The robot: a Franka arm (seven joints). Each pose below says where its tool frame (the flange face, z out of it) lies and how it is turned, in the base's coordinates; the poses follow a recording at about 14 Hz.
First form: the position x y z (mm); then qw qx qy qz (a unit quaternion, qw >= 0).
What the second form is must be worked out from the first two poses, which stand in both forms.
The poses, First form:
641, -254, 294, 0.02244, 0.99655, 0.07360, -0.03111
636, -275, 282, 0.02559, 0.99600, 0.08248, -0.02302
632, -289, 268, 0.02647, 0.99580, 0.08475, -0.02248
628, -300, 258, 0.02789, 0.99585, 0.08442, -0.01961
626, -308, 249, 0.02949, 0.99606, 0.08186, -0.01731
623, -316, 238, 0.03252, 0.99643, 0.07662, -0.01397
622, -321, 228, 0.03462, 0.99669, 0.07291, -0.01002
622, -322, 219, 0.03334, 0.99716, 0.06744, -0.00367
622, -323, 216, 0.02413, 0.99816, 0.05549, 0.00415
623, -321, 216, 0.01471, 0.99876, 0.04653, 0.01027
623, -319, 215, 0.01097, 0.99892, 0.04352, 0.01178
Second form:
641, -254, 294, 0.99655, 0.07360, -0.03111, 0.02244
636, -275, 282, 0.99600, 0.08248, -0.02302, 0.02559
632, -289, 268, 0.99580, 0.08475, -0.02248, 0.02647
628, -300, 258, 0.99585, 0.08442, -0.01961, 0.02789
626, -308, 249, 0.99606, 0.08186, -0.01731, 0.02949
623, -316, 238, 0.99643, 0.07662, -0.01397, 0.03252
622, -321, 228, 0.99669, 0.07291, -0.01002, 0.03462
622, -322, 219, 0.99716, 0.06744, -0.00367, 0.03334
622, -323, 216, 0.99816, 0.05549, 0.00415, 0.02413
623, -321, 216, 0.99876, 0.04653, 0.01027, 0.01471
623, -319, 215, 0.99892, 0.04352, 0.01178, 0.01097

